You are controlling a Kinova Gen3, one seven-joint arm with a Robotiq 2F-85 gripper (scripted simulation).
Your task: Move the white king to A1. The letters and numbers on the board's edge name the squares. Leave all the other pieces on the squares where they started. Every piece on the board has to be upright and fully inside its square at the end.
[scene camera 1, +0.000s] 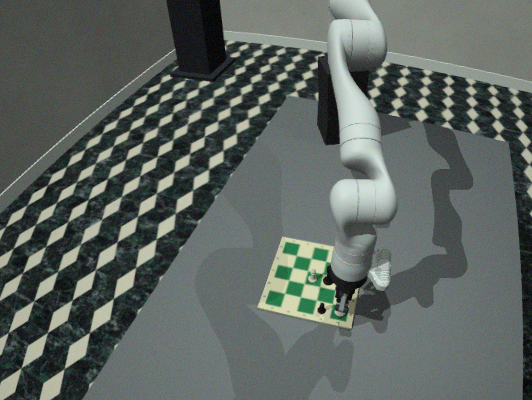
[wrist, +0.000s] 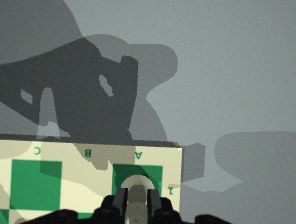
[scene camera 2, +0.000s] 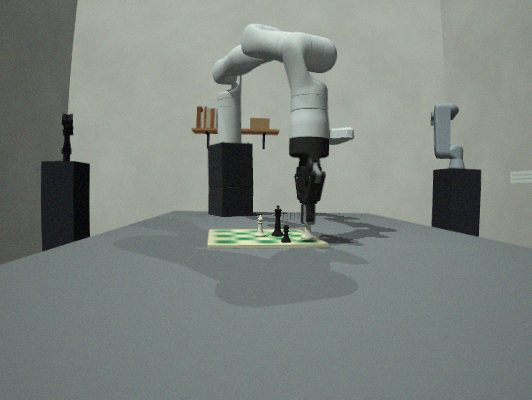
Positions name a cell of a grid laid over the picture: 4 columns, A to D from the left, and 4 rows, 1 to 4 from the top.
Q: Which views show the chessboard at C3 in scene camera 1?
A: Scene camera 1, the wrist view and scene camera 2: all of them.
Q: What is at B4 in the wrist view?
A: My gripper.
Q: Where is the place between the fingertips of my gripper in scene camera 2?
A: C3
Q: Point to a chessboard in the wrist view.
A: A4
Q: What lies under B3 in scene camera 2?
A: A chessboard.
